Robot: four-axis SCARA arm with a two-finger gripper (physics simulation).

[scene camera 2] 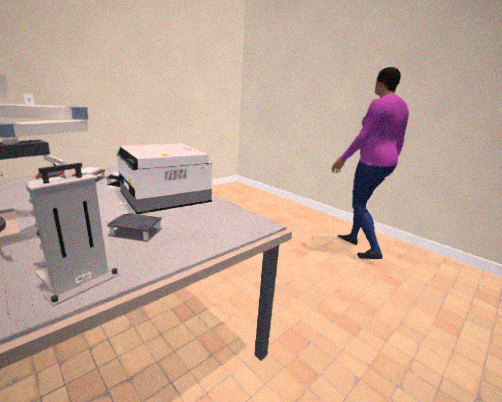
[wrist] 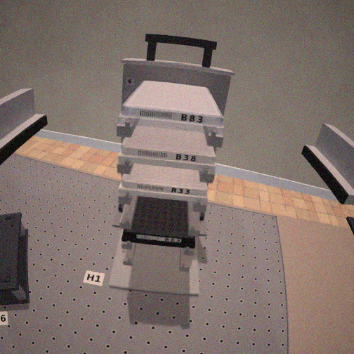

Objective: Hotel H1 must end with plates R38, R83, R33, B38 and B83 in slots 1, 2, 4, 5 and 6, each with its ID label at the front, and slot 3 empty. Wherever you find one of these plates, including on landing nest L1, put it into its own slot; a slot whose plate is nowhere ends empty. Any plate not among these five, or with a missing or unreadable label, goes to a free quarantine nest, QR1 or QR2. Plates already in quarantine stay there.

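Places are measured from the arm's base along level axes (x ahead, y left, z up), in centimetres.
Pixels of known places: gripper, fingertip midpoint: [scene camera 2: 32, 168].
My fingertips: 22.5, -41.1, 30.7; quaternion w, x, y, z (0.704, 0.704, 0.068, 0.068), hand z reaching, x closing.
Behind a point stands the place of what it marks, as x, y, z.
Hotel H1 [scene camera 2: 75, 235] @(27.1, -62.9, 16.7) [wrist: 225, 92] stands upright, its open front facing the wrist view. From the top down it holds white plate B83 [wrist: 175, 97] beside the slot mark 6, white plate B38 [wrist: 170, 137], white plate R33 [wrist: 162, 173] and, lower, a black plate [wrist: 160, 215] whose front label is small and blurred, ending in 83 or similar. Bare support ledges show between R33 and the black plate, and below the black plate. My gripper [wrist: 178, 113] is open, with its fingers wide apart at the left and right of the wrist view and nothing between them. L1, QR1 and QR2 cannot be identified.
A dark nest [scene camera 2: 135, 226] @(49.2, -44.8, 6.3) [wrist: 11, 260] stands beside the hotel. A white boxy instrument [scene camera 2: 165, 175] @(71.9, -24.9, 18.0) stands behind it on the table [scene camera 2: 225, 227] @(82.1, -57.0, 1.3). The arm reaches in at the far left of the scene view. A person in purple [scene camera 2: 382, 130] stands on the floor beyond the table.
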